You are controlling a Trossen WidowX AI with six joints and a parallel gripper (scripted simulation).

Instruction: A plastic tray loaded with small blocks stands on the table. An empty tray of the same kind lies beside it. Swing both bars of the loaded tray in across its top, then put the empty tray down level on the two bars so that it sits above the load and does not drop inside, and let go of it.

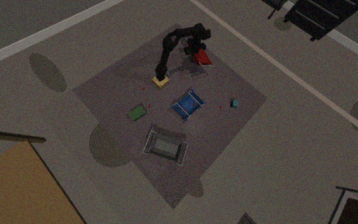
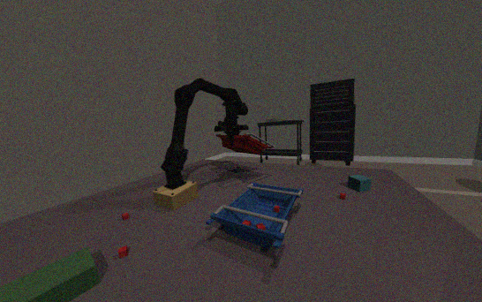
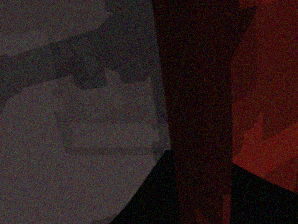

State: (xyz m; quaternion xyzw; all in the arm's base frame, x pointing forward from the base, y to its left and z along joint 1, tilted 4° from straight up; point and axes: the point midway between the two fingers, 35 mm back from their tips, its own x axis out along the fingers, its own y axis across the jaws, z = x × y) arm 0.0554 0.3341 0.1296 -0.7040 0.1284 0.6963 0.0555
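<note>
Now: gripper tip 70 mm to the right of the red tray and 20 mm short of it. The rest, counted from my gripper tip: teal block 560 mm ahead, 160 mm below, 80 mm to the left; green block 680 mm to the right, 160 mm below, 100 mm ahead.
</note>
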